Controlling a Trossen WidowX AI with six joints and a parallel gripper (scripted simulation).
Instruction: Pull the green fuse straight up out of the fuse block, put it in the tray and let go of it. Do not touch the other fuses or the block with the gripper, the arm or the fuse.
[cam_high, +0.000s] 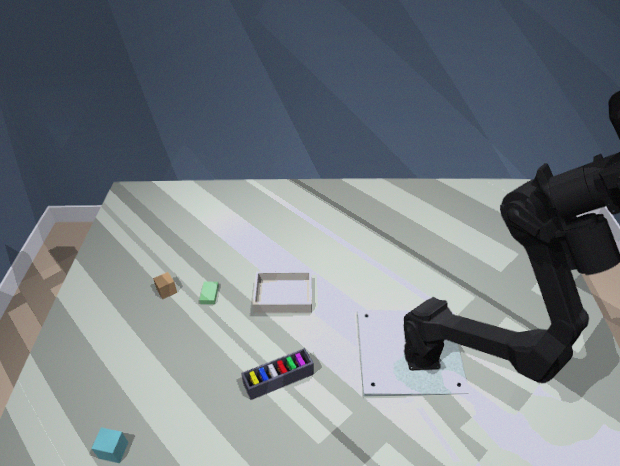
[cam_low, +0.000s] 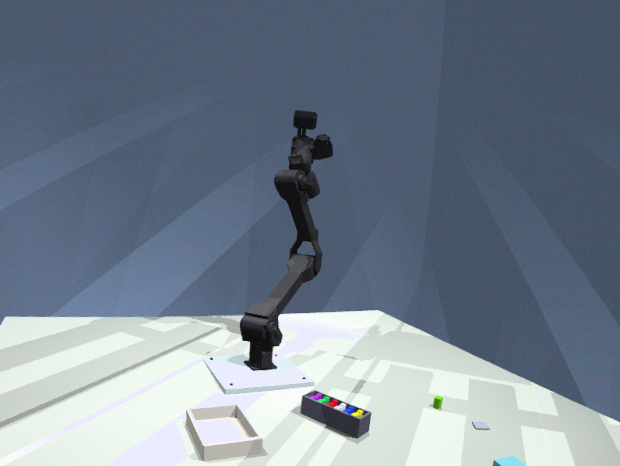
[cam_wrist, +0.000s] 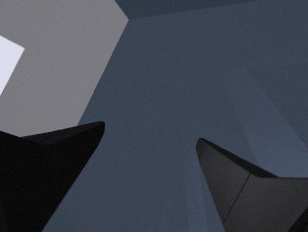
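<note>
The green fuse is 60 cm below my gripper tip, 49 cm ahead of it and 16 cm to the right of it. Round my gripper tip: flat green block: 68 cm ahead, 62 cm below, 39 cm to the right; then tray: 62 cm below, 51 cm ahead, 37 cm to the right; then cyan cube: 83 cm ahead, 61 cm below.
</note>
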